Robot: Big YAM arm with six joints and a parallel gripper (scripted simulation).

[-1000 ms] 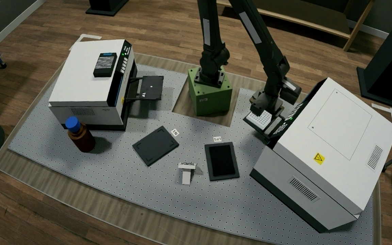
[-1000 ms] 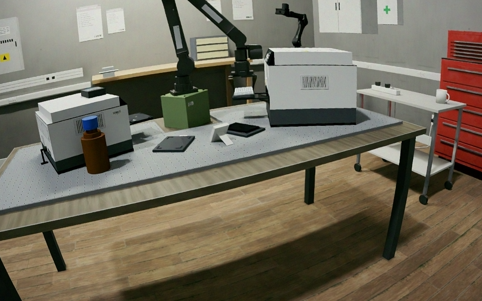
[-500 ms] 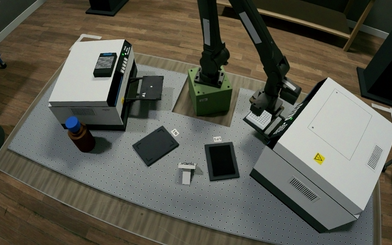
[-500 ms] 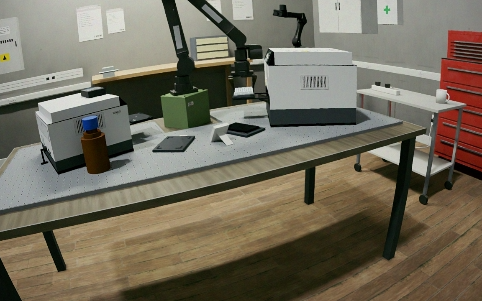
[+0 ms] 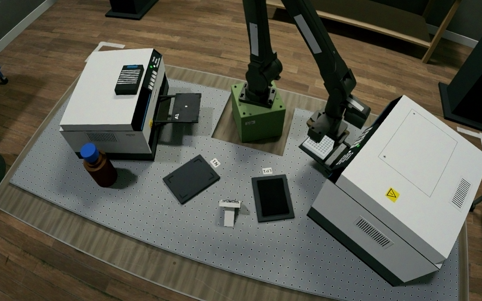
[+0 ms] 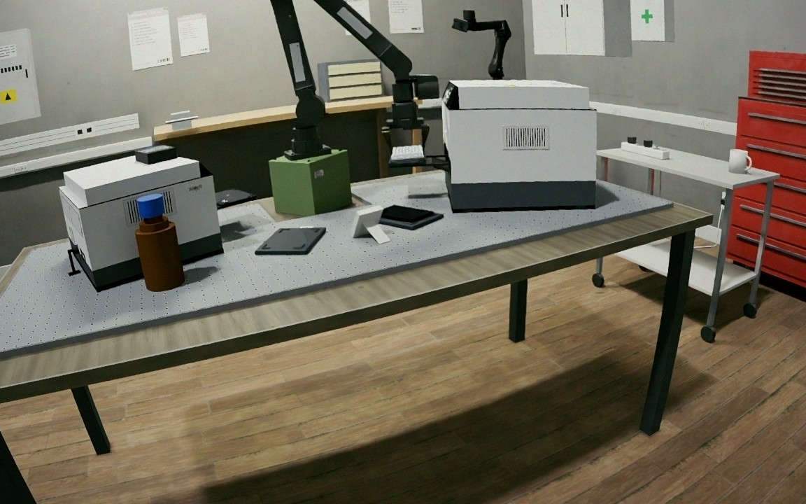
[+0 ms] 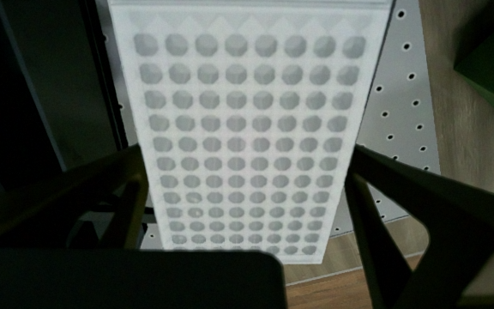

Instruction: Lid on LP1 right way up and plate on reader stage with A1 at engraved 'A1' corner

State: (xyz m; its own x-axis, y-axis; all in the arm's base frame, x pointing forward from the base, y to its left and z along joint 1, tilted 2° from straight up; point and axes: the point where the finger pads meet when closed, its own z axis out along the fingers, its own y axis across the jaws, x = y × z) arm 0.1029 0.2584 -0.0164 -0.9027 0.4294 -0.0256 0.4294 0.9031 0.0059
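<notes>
Now: the well plate right at my hand. Round my hand: LP1 pad 200 mm ahead, 120 mm to the right, 120 mm below; then dark lid 200 mm ahead, 120 mm to the right, 110 mm below; then N1 nest 400 mm to the right, 210 mm ahead, 120 mm below.
</notes>
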